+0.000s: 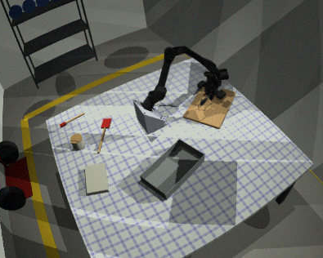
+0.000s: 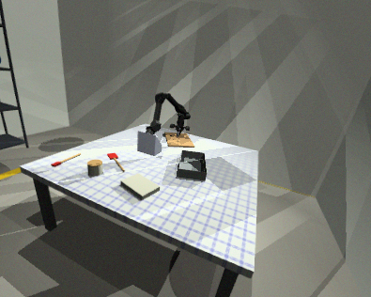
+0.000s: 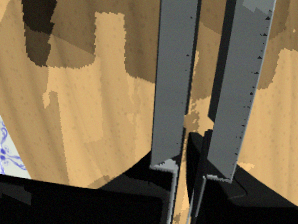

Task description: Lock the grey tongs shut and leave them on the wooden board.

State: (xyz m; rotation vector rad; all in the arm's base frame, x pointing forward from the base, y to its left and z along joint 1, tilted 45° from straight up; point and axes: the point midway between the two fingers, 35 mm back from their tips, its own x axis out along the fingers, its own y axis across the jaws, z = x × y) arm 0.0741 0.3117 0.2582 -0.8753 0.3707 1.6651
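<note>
Now: the wooden board 4 cm below my gripper tip. From my gripper tip the other things lie so: flat pale slab (19 cm ahead, 83 cm to the right, 3 cm below); then red spatula (13 cm behind, 68 cm to the right, 4 cm below); then roasting tin (33 cm ahead, 44 cm to the right, 2 cm below).
</note>
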